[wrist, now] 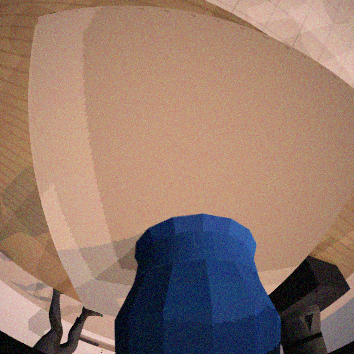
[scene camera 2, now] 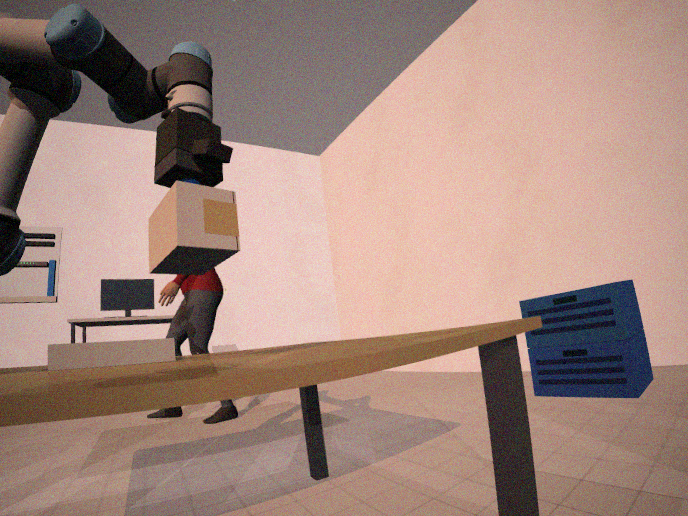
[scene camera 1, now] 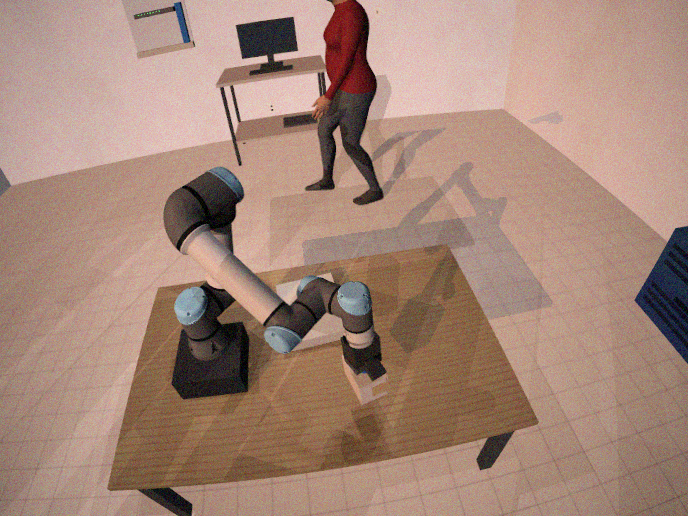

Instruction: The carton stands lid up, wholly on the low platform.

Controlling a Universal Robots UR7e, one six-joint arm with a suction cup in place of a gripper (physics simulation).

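Pixels of known places: end effector, tool point: [wrist: 192, 232]; arm's base, origin of the base link: [wrist: 294, 317] [scene camera 1: 210, 343].
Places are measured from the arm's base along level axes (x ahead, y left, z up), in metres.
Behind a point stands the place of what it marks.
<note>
The carton [scene camera 1: 357, 383] @(x 0.535, y -0.229, z 0.127 m) [scene camera 2: 190, 219] @(x 0.558, y -0.241, z 0.077 m) [wrist: 175, 125] is a pale box hanging in the air under my suction gripper [scene camera 1: 364, 372] [scene camera 2: 190, 181] [wrist: 196, 232]. The blue cup touches the carton's upper face, and the carton hangs roughly level. One side face bears an ochre patch in scene camera 2, and the underside looks dark. I cannot tell which face is the lid. The low platform [scene camera 1: 327, 328] @(x 0.410, y 0.111, z -0.055 m) [scene camera 2: 111, 353] @(x 0.373, y 0.071, z -0.079 m) is a flat pale block on the table, partly hidden by my arm in scene camera 1. The carton is apart from it, nearer that camera and higher.
The wooden table [scene camera 1: 444, 388] @(x 0.814, y -0.123, z -0.104 m) [scene camera 2: 389, 347] @(x 0.777, y -0.295, z -0.104 m) carries my dark base [scene camera 1: 213, 369] @(x 0.042, y -0.110, z 0.001 m) at its left. A person in red [scene camera 1: 350, 49] [scene camera 2: 201, 299] stands behind the table, near a desk with a monitor [scene camera 1: 266, 37] [scene camera 2: 127, 294]. A blue cabinet [scene camera 1: 669, 294] [scene camera 2: 586, 338] is at the right.
</note>
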